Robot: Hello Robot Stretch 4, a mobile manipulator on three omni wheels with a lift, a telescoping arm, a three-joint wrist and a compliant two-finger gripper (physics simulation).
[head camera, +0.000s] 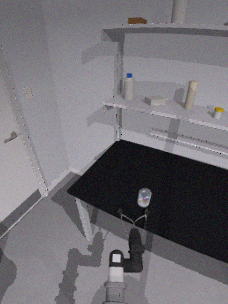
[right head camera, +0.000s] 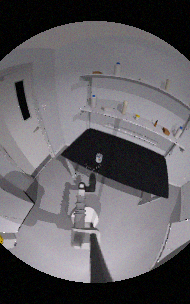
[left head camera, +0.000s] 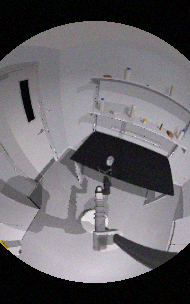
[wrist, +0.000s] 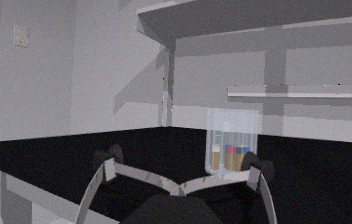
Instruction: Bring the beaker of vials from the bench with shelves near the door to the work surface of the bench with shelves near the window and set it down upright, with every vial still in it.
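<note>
The clear beaker (head camera: 144, 197) (left head camera: 110, 160) (right head camera: 99, 158) (wrist: 232, 140) stands upright on the black bench top (head camera: 105, 170) (wrist: 65, 155) near the door, close to its front edge. Several vials (wrist: 230, 158) with white, red, blue and dark caps stand inside it. My gripper (head camera: 134, 211) (wrist: 181, 161) is open, with its fingers wide apart and nothing between them. It is at the bench's front edge, short of the beaker. In the wrist view the beaker is beyond the fingertips and right of centre; the right fingertip covers its lower right corner.
Shelves above the bench carry a white bottle with a blue cap (head camera: 129, 87), a pale box (head camera: 156, 100), a tall beige cylinder (head camera: 191, 95) and a yellow-capped jar (head camera: 218, 113). The lower shelf (wrist: 240, 20) overhangs the bench's back. The door (head camera: 15, 165) is at the left.
</note>
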